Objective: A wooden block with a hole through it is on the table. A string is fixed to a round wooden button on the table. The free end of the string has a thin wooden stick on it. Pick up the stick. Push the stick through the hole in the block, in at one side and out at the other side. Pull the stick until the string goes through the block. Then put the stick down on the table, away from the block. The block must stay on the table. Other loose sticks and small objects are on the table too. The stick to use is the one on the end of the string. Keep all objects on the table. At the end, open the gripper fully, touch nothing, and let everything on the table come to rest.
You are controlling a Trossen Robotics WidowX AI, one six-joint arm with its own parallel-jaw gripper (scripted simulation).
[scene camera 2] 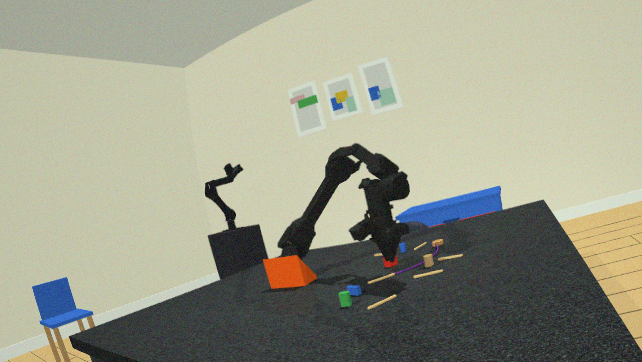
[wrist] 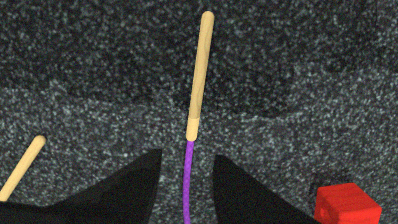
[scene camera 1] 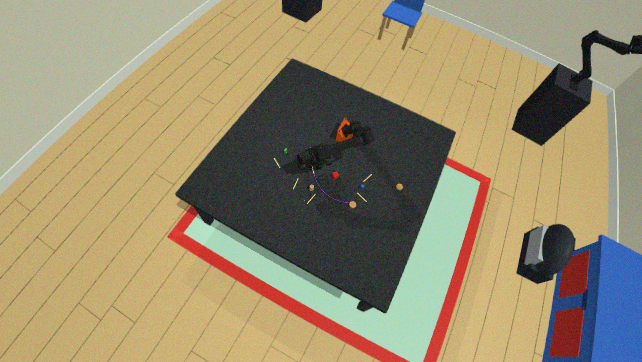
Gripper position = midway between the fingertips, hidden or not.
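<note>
Scene camera 2 shows the gripper (scene camera 2: pixel 390 261), and the wrist view shows the gripper (wrist: pixel 187 160) too.
</note>
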